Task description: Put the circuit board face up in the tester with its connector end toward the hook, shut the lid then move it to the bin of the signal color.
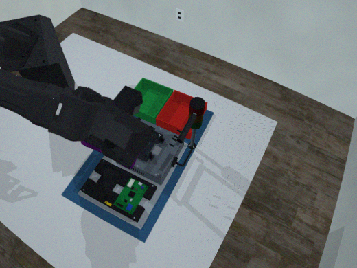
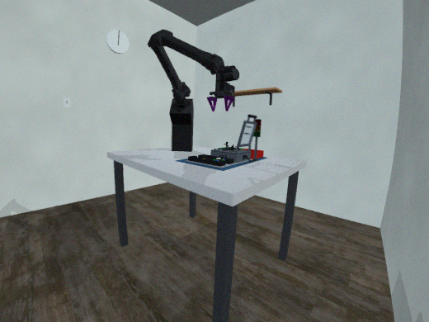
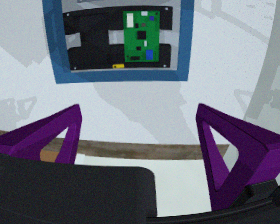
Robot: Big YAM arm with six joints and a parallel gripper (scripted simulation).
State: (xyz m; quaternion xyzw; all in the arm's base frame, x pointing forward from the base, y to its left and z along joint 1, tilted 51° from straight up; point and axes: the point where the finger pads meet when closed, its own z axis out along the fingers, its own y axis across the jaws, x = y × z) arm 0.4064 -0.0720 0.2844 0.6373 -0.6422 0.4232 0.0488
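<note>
Right now my hand is 270 mm above the green circuit board. The rest, counted from my hand: black latch hook (50 mm behind, 240 mm to the left, 200 mm below); then red bin (80 mm ahead, 360 mm to the left, 280 mm below); then tester lid (120 mm ahead, 150 mm to the left, 110 mm below).
</note>
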